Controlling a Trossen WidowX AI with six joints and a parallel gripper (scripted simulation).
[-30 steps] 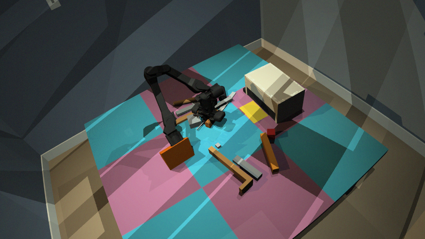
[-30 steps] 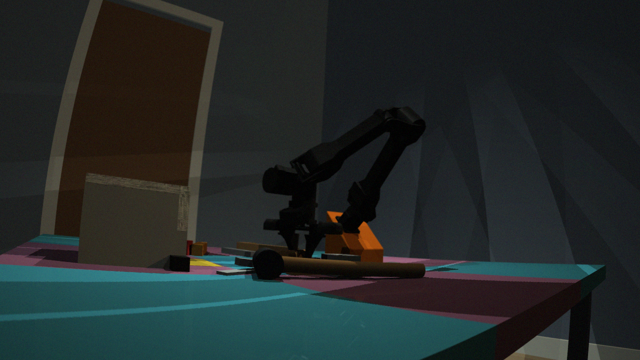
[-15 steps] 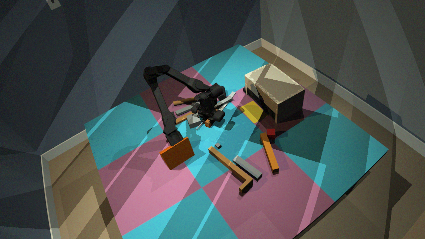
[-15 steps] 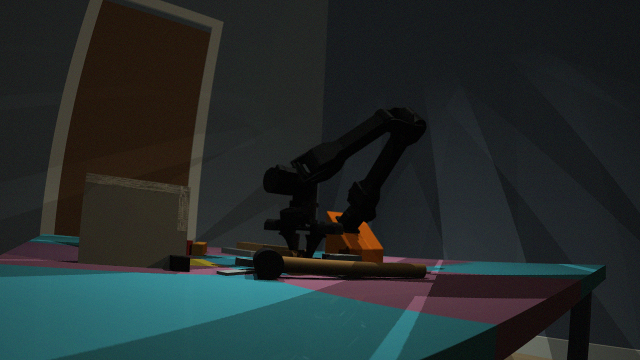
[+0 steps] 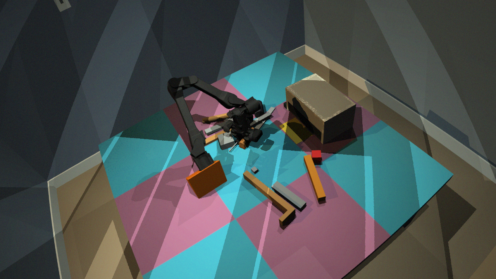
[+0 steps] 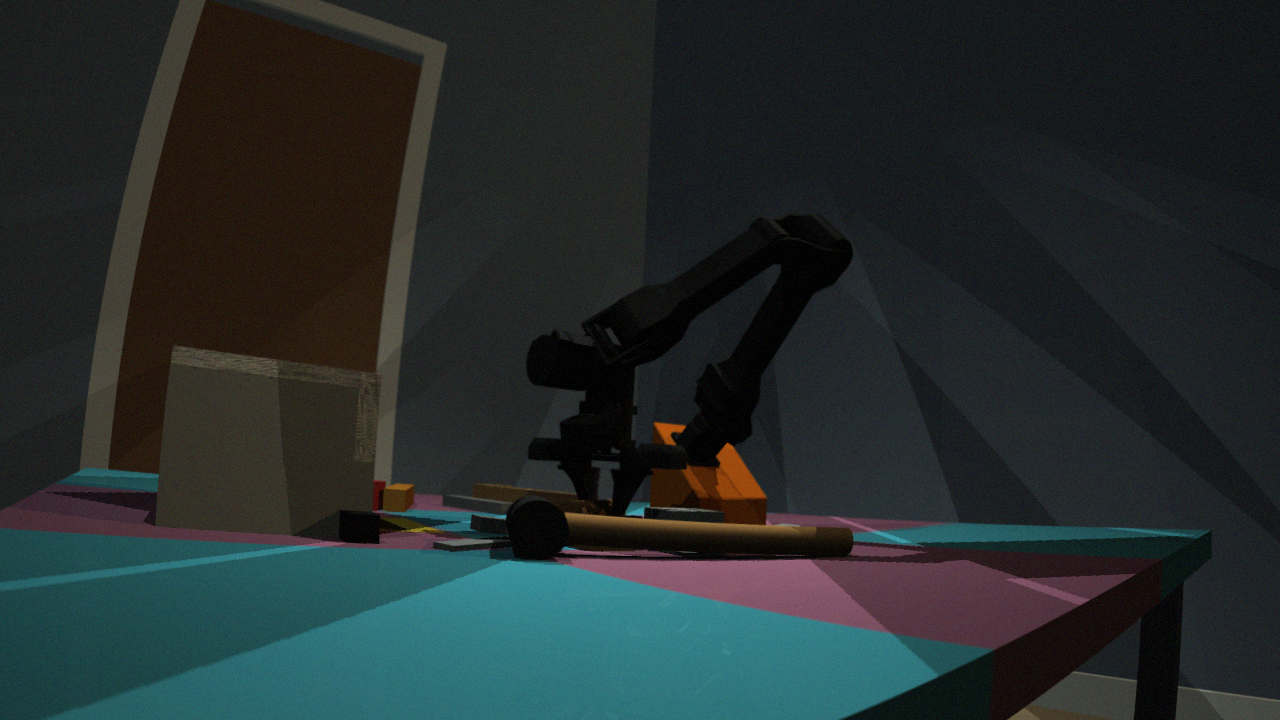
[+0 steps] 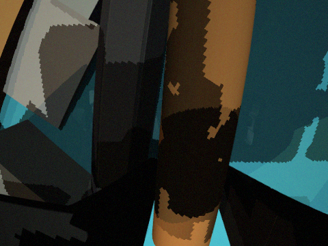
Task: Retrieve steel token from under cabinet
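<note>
Now: gripper tip 30 mm to the right of the screwdriver and 20 mm past it. Round my gripper tip: long wooden stick: 130 mm to the left, 40 mm behind; small grey cube: 160 mm to the right, 60 mm behind; grey block: 70 mm to the left, 60 mm behind, 10 mm above.
</note>
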